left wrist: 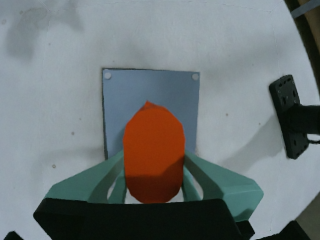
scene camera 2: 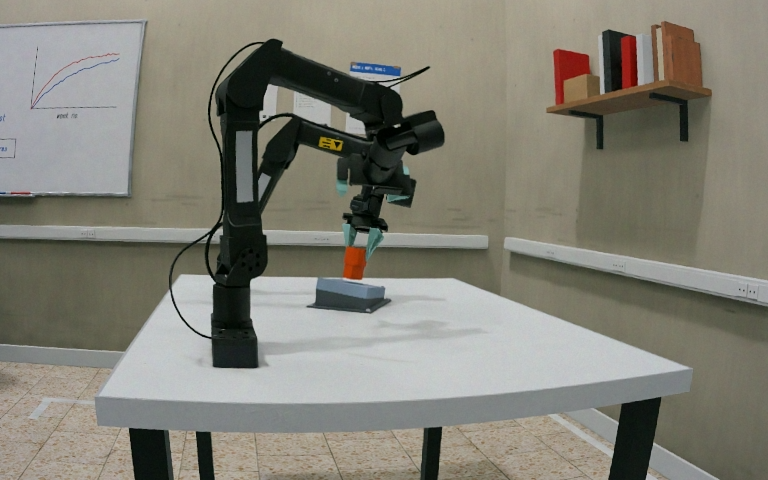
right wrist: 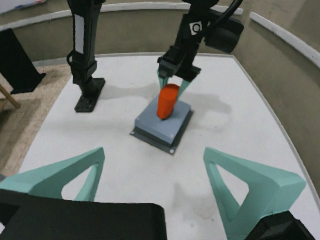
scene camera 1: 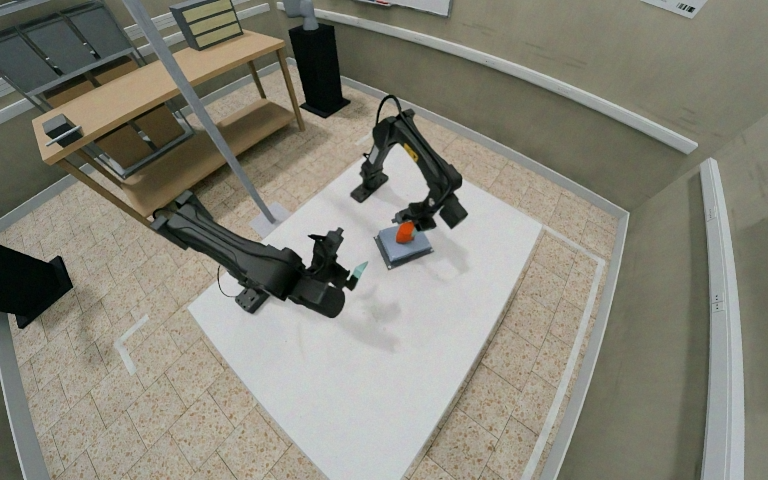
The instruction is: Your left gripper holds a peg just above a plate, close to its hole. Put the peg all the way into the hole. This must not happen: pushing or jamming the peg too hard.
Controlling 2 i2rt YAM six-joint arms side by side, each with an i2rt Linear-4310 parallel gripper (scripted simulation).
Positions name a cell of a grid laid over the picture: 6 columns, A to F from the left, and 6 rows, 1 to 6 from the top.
Scene:
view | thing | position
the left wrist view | my left gripper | C4
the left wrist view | orange peg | C4
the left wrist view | blue-grey plate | C3

